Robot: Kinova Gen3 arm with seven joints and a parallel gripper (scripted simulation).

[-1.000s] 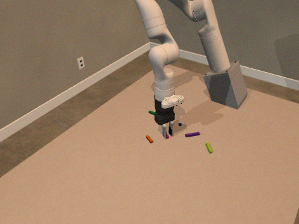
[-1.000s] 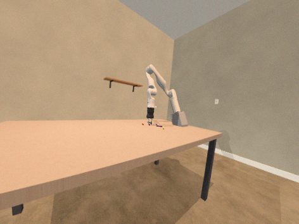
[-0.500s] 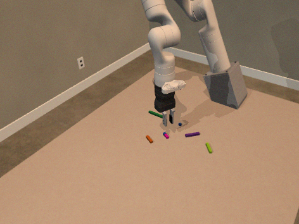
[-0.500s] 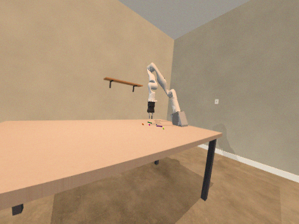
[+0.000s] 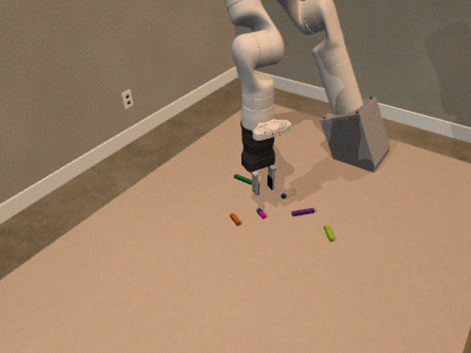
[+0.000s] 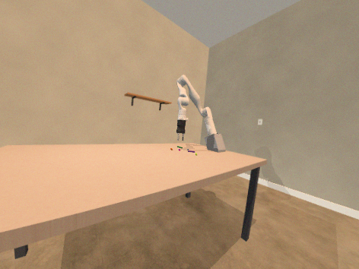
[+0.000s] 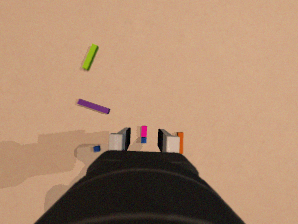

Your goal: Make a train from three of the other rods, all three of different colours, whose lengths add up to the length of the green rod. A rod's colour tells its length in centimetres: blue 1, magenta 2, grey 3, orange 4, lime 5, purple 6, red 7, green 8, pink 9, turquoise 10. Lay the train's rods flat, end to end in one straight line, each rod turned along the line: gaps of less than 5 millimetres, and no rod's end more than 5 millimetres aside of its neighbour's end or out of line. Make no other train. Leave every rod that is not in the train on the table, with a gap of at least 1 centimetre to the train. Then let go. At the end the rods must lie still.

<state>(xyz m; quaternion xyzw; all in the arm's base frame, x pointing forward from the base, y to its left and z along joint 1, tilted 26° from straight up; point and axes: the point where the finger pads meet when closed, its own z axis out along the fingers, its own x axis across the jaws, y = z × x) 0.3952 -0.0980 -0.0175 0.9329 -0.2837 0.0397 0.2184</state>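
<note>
Right now my hand is 17 cm to the right of the lime rod, 10 cm above it and 2 cm past it. From my hand the other things lie so: orange rod: 10 cm below, 6 cm to the right, 5 cm ahead; then magenta rod: 10 cm below; then purple rod: 10 cm below, 9 cm to the left, 6 cm behind.
</note>
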